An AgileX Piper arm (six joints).
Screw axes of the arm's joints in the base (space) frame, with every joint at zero. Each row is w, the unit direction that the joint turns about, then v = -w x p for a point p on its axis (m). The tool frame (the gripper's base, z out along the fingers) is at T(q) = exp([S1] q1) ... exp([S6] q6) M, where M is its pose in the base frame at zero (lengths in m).
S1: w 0 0 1 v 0 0 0
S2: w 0 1 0 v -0.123 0 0
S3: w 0 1 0 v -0.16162 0 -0.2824
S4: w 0.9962 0 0.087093 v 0 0.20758 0
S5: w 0 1 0 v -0.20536 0 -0.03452
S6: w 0.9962 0 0.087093 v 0 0.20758 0
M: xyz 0.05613 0 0.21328 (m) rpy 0 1.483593 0 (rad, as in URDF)
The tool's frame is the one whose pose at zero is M.
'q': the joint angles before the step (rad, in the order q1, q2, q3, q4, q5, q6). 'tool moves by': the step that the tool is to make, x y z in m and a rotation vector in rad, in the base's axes. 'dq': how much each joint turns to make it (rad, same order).
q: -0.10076, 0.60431, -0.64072, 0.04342, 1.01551, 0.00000
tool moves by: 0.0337, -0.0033, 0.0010, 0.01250, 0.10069, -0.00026
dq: -0.00064, 0.17638, -0.06561, 0.00270, -0.00931, -0.00075
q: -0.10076, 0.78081, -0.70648, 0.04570, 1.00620, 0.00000
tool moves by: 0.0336, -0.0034, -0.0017, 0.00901, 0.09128, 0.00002
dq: 0.00011, 0.16576, -0.07428, -0.00028, 0.00024, 0.00013
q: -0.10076, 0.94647, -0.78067, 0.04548, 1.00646, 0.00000
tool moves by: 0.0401, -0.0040, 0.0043, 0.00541, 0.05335, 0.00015
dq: 0.00029, 0.17134, -0.12105, -0.00014, 0.00332, 0.00034
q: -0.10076, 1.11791, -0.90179, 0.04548, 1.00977, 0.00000
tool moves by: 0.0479, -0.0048, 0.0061, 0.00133, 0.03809, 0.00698
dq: -0.00002, 0.18574, -0.16883, 0.00001, 0.02140, -0.00659
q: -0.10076, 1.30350, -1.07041, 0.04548, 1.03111, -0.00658
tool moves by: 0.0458, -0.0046, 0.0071, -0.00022, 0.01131, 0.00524
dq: -0.00014, 0.16438, -0.18503, 0.00006, 0.03208, -0.00426
